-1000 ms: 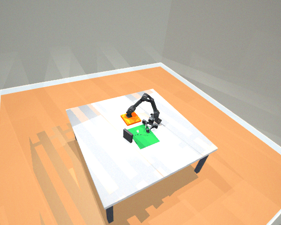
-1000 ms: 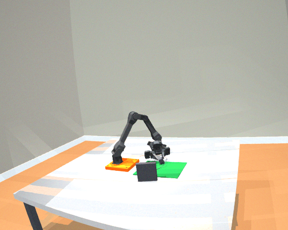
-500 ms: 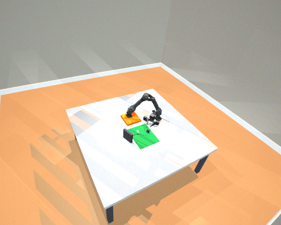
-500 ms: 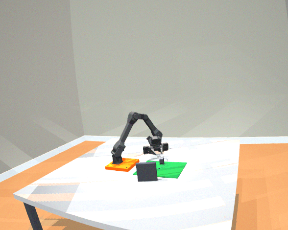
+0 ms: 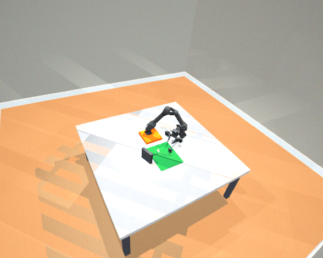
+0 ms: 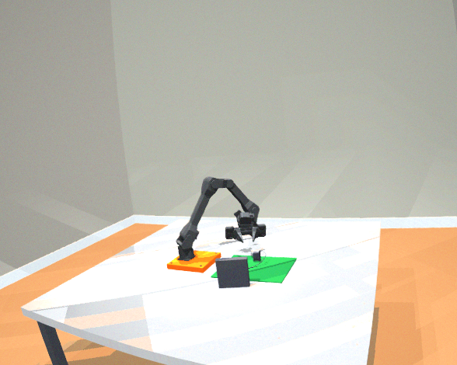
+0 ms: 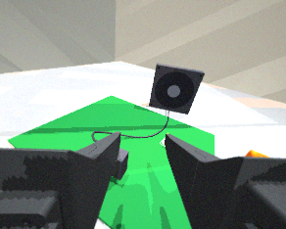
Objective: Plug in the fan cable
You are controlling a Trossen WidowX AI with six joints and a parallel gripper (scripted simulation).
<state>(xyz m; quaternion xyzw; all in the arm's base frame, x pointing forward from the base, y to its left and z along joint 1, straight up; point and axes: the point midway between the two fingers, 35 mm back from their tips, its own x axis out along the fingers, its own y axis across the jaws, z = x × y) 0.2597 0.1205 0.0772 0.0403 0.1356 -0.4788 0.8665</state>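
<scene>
The fan plug lies 7 cm below my gripper tip and 4 cm ahead of it. From my gripper tip the other things lie so: green board: 10 cm below, 7 cm to the right, 6 cm ahead; pale header: 10 cm to the right, 9 cm below, 1 cm behind; dark grey fan: 24 cm to the right, 4 cm ahead, 3 cm below.
</scene>
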